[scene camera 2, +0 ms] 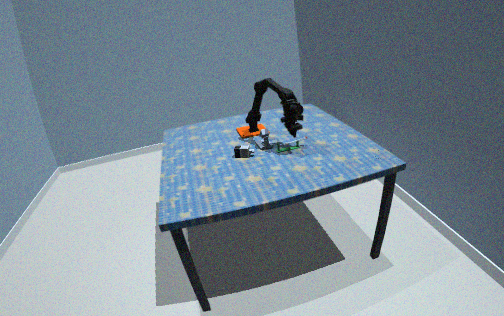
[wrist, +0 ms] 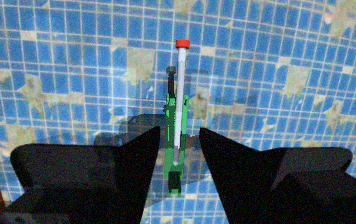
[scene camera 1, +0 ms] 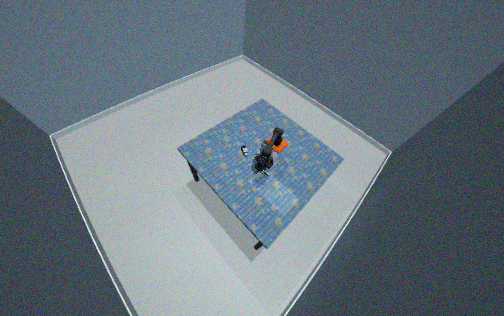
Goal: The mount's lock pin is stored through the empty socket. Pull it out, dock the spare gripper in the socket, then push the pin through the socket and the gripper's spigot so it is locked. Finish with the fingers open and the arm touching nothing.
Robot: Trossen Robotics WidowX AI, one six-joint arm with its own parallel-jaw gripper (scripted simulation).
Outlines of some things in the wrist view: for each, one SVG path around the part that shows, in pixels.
The gripper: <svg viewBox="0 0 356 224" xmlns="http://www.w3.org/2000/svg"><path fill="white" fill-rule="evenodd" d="M200 128L199 140L202 152L229 224L356 224L356 178L346 173L353 159L350 149L345 147L278 147L259 151L237 143L207 128ZM160 126L155 126L120 147L109 145L30 143L14 148L11 152L10 161L25 193L0 212L0 219L2 220L0 224L140 224L159 151Z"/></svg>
A lock pin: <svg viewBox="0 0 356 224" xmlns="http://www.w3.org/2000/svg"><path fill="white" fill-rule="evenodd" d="M185 39L176 40L175 47L178 49L173 149L174 166L179 164L186 50L190 47L190 41Z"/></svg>
